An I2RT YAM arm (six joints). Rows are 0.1 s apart.
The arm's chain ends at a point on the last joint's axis. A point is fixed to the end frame.
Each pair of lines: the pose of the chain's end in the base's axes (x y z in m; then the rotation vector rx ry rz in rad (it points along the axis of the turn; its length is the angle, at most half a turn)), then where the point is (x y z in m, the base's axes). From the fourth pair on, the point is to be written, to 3 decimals.
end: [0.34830, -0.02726, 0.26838, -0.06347, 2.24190, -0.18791]
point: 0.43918 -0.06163 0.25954
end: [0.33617, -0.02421, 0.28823, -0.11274, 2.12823, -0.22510]
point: 0.42841 -0.05586 0.29087
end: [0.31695, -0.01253, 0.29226, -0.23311, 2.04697, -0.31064]
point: 0.41046 -0.03778 0.30392
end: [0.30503, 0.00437, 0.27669, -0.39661, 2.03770, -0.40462]
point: 0.400 -0.012 0.289
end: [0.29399, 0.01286, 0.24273, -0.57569, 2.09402, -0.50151]
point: 0.391 0.003 0.247
